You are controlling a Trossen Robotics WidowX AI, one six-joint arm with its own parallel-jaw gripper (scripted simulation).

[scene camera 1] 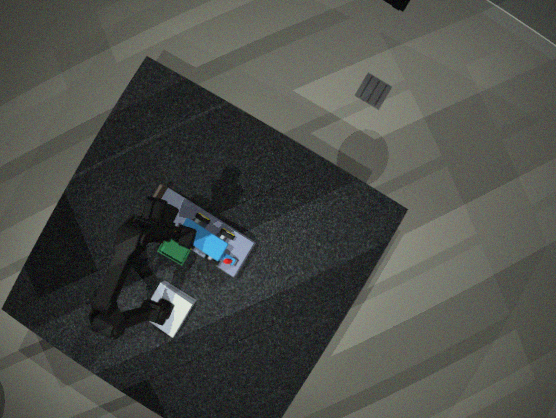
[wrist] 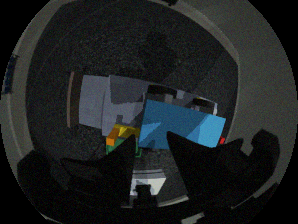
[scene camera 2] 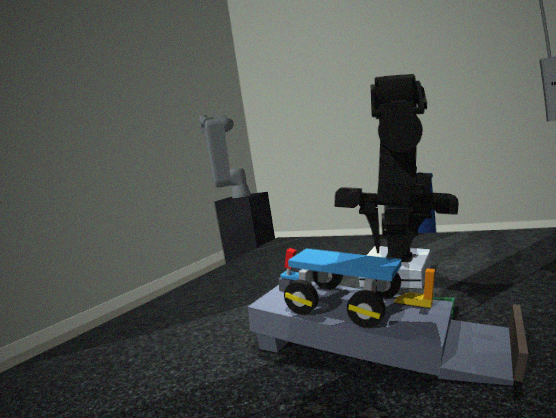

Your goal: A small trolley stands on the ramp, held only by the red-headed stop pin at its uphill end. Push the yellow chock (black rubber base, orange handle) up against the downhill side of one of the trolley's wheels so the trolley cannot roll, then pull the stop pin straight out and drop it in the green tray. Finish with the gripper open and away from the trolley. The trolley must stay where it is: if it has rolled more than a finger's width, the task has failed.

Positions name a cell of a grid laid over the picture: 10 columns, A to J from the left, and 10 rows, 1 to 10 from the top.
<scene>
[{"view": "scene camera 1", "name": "my gripper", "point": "D6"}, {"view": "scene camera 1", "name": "blue trolley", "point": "D6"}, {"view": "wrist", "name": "my gripper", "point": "F7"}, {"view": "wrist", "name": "blue trolley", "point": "G6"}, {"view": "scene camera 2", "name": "my gripper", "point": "H7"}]
</scene>
